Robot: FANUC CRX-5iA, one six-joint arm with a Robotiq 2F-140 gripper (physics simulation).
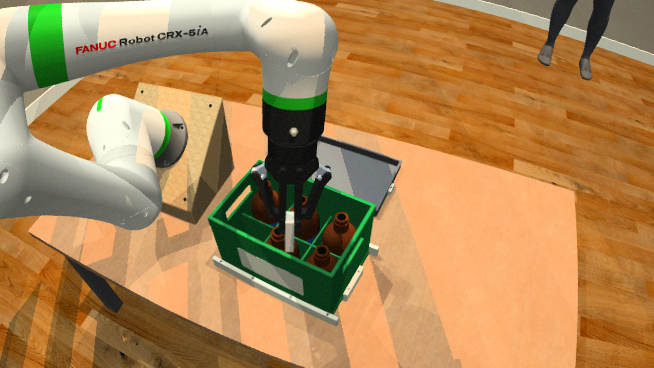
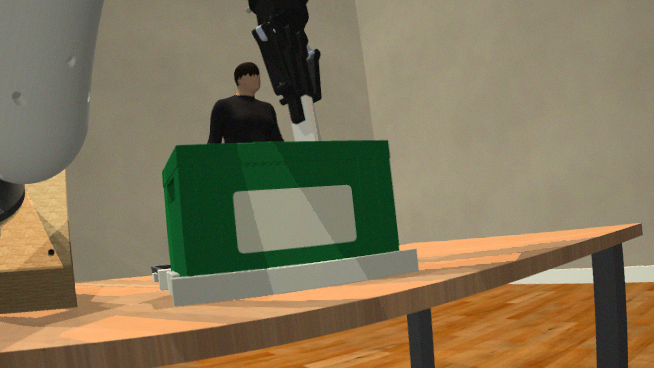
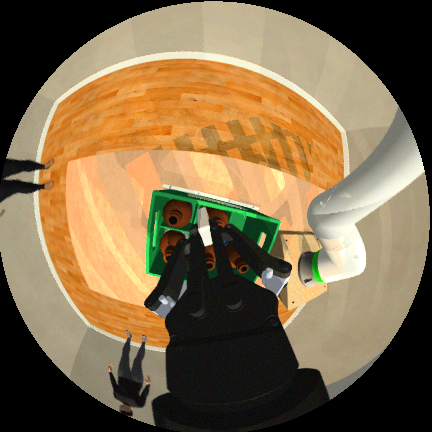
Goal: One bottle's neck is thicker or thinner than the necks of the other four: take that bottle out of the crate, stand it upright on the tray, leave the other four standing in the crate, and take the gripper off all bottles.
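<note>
A green crate holds several brown bottles standing in its cells; among them, one is at the back right, one at the front right and one at the front middle. I cannot tell their neck widths apart. My gripper is shut, its pale pads pressed together with no bottle between them. It hangs over the crate's middle with the tips at about rim height. The dark grey tray lies behind the crate to the right and holds nothing.
Grey stop bars frame the crate's foot. The arm's wooden pedestal stands to the left. A person stands behind the table. The table's edge runs in front of the crate.
</note>
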